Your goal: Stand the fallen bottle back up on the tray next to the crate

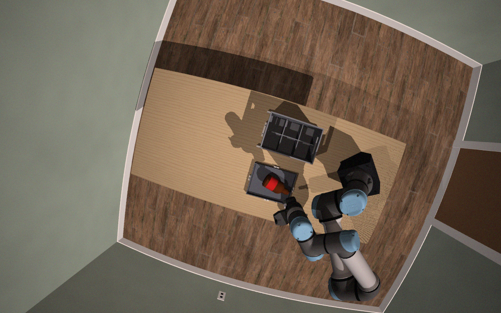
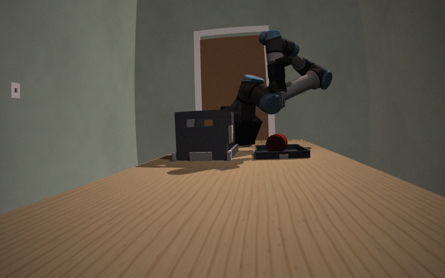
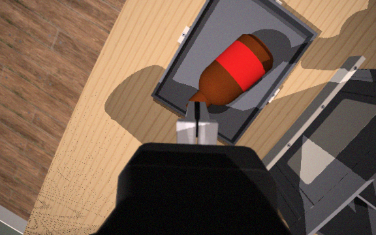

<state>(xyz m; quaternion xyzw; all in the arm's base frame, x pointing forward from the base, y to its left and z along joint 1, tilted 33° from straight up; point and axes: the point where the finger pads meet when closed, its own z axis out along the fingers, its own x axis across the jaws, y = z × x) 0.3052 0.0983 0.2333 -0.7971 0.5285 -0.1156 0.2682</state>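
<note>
Now: hand 160 mm above the bottle, 40 mm short of it and 30 mm to the left of it. The rest, counted from my hand: dark crate (310 mm to the right, 120 mm below, 40 mm ahead); then dark tray (190 mm below, 70 mm ahead, 30 mm to the right).
</note>
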